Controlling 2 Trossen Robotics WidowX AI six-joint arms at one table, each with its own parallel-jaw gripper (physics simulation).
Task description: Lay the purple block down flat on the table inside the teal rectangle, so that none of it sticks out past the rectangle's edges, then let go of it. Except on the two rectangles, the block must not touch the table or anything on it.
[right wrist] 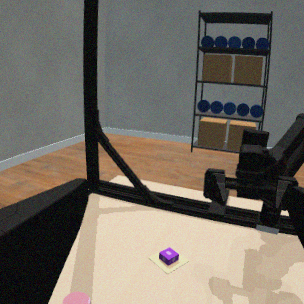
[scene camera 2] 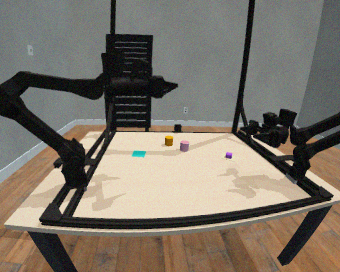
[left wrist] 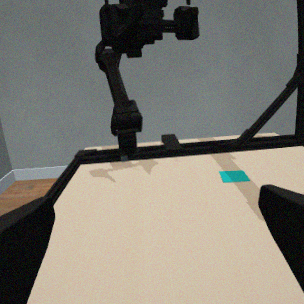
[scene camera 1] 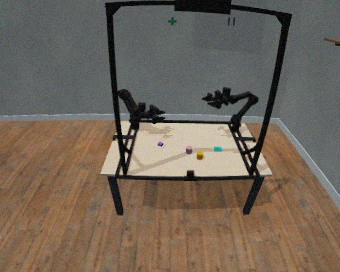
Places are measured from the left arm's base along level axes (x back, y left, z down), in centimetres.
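Pixels of known places: left gripper, fingertip midpoint: [right wrist: 249, 206] [scene camera 2: 246, 132] [left wrist: 157, 202] [scene camera 1: 165, 115]; right gripper, fingertip midpoint: [right wrist: 190, 193] [scene camera 2: 171, 84] [left wrist: 171, 7] [scene camera 1: 204, 101]; left arm's base, origin of the base link: [right wrist: 268, 220] [scene camera 2: 296, 176] [scene camera 1: 135, 127]; right arm's base, origin of the base link: [scene camera 2: 76, 182] [left wrist: 127, 150] [scene camera 1: 234, 130].
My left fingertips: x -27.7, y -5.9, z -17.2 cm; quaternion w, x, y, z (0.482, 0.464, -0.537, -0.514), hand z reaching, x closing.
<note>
For each thing: its top centre in the pictures, then the offset to it from my left fingertips. "*": a spot on its surface instead. Level surfaces: height alone.
- purple block, middle of its top: [right wrist: 168, 252] [scene camera 2: 229, 153] [scene camera 1: 160, 143] dx +2.2, dy -15.0, dz +17.2 cm
- pale yellow rectangle, surface spot: [right wrist: 169, 269] * dx -0.9, dy -13.3, dz +19.0 cm
- teal rectangle, surface spot: [left wrist: 234, 176] [scene camera 2: 140, 153] [scene camera 1: 217, 149] * dx -43.0, dy -15.5, dz +19.0 cm
- pink cylinder, middle of its top: [right wrist: 75, 301] [scene camera 2: 184, 142] [scene camera 1: 189, 147] dx -20.5, dy -21.9, dz +14.6 cm
- orange cylinder, middle of its top: [scene camera 2: 169, 137] [scene camera 1: 200, 153] dx -28.6, dy -28.1, dz +14.6 cm
- table, its level: dz +19.1 cm
The purple block [scene camera 1: 160, 144] [scene camera 2: 229, 155] [right wrist: 169, 256] lies flat on a pale yellow rectangle [right wrist: 169, 269]. The teal rectangle [scene camera 1: 218, 149] [scene camera 2: 139, 154] [left wrist: 234, 176] lies on the table, with no block on it; a shadow crosses it in the left wrist view. My left gripper [scene camera 1: 163, 116] [scene camera 2: 251, 132] [right wrist: 249, 206] is open and empty, above the table on the block's side; the block does not show in the left wrist view. My right gripper [scene camera 1: 204, 101] [scene camera 2: 176, 86] is open and empty, high above the table on the teal rectangle's side.
A pink cylinder [scene camera 1: 189, 150] [scene camera 2: 184, 146] [right wrist: 76, 298] stands between the block and the teal rectangle. An orange cylinder [scene camera 1: 200, 155] [scene camera 2: 169, 141] stands near it. A black frame with uprights [scene camera 1: 114, 75] [right wrist: 91, 100] surrounds the table [scene camera 2: 165, 200].
</note>
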